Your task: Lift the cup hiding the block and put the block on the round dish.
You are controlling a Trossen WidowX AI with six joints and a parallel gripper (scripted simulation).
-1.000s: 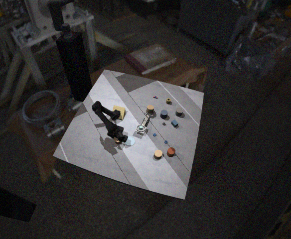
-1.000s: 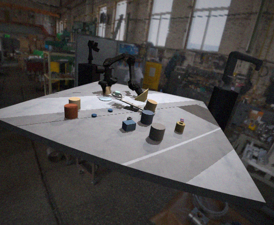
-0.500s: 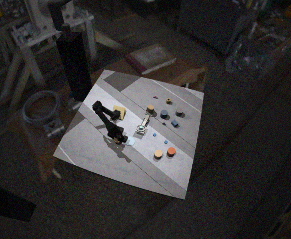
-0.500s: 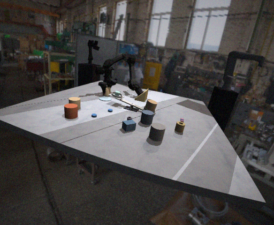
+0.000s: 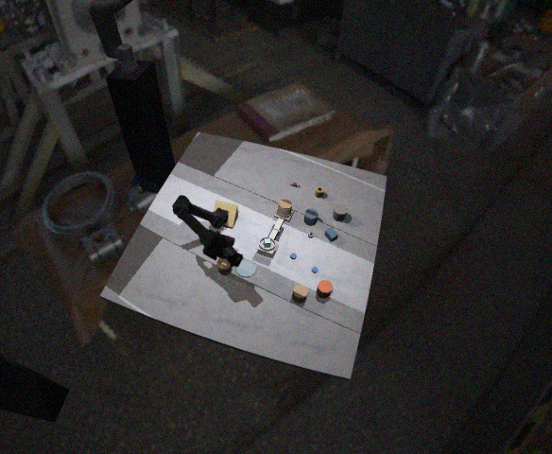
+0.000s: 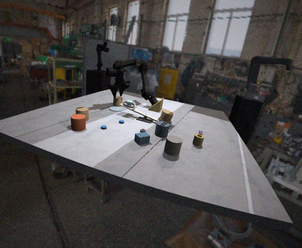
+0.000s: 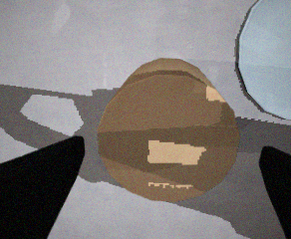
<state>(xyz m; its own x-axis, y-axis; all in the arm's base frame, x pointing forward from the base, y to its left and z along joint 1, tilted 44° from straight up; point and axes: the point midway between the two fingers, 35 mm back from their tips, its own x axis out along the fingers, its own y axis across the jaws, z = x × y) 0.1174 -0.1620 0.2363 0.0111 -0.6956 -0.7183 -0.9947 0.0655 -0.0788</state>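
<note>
Right now my gripper tip is 17 cm short of the pale green block, 16 cm to the right of it and 2 cm below it. Round my gripper tip: pale blue round dish: 10 cm ahead, 4 cm to the left, 6 cm below; then balance beam: 18 cm ahead, 28 cm to the left, 3 cm below; then balance: 19 cm ahead, 28 cm to the left, 4 cm below.
</note>
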